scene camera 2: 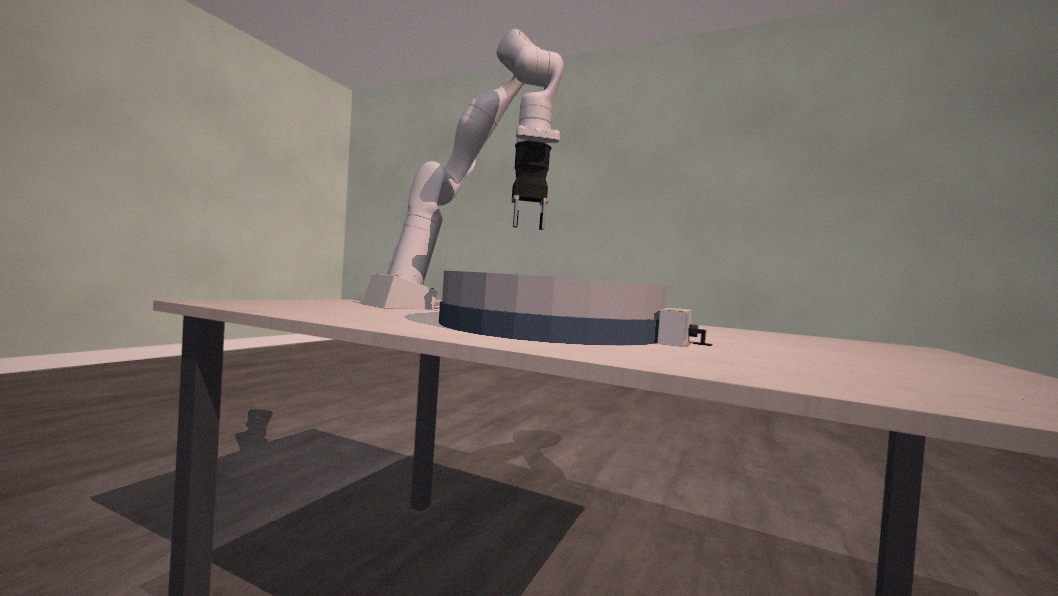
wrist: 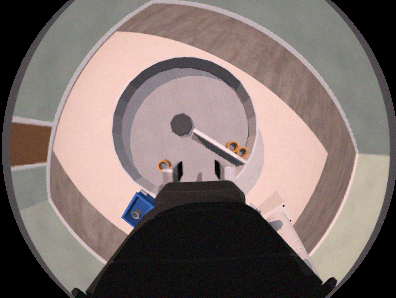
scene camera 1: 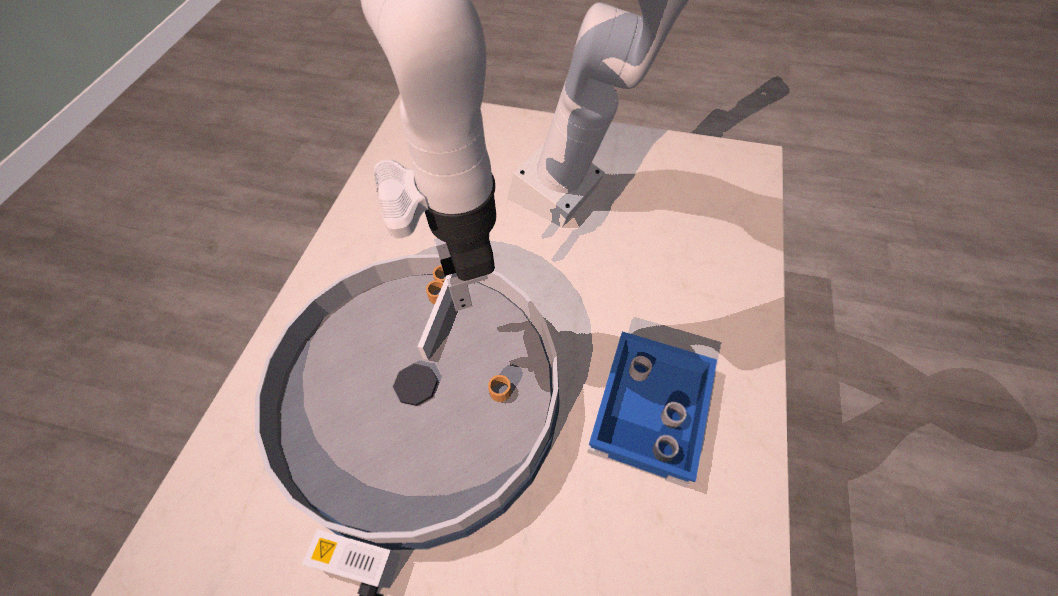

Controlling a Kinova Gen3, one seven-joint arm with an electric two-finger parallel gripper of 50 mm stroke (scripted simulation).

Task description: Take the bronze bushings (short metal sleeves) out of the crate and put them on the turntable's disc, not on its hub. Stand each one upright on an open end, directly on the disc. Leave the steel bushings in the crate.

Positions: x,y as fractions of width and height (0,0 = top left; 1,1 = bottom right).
gripper: scene camera 2 0.50,0.38; wrist 0.50,0.56; scene camera 1 0.43,0.48
